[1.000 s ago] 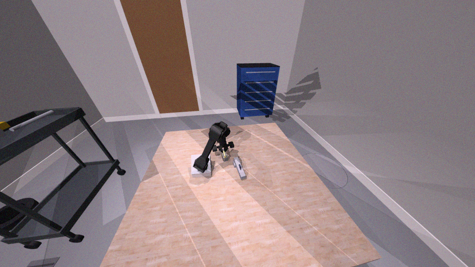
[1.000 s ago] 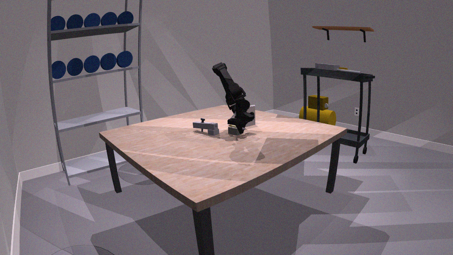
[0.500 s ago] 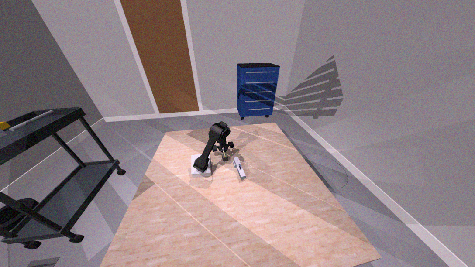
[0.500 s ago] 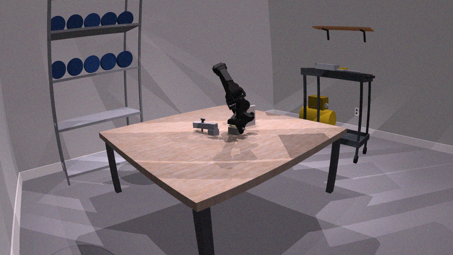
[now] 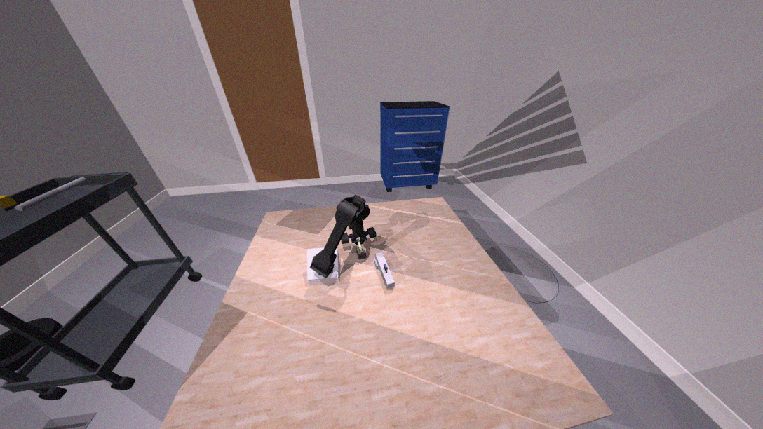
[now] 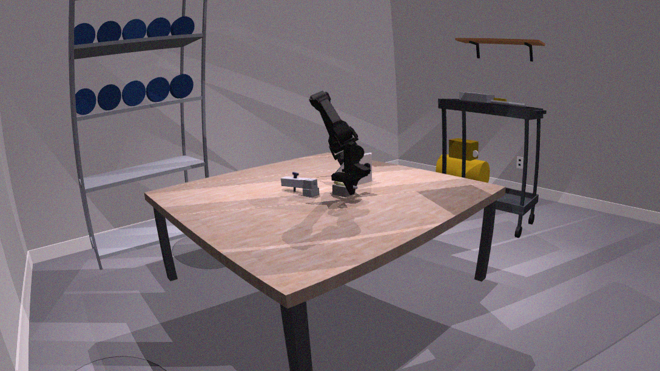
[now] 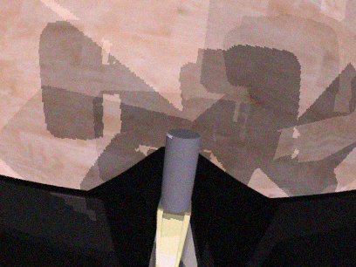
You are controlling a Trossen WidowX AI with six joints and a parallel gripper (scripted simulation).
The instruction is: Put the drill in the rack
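Right now the drill is 4 cm to the right of my gripper tip and 4 cm above it. The rest, counted from my gripper tip: long grey fixture 20 cm to the right, 11 cm ahead, 3 cm above; then grey rack 5 cm to the right, 1 cm ahead, 1 cm above; then black key 23 cm to the right, 11 cm ahead, 4 cm above.
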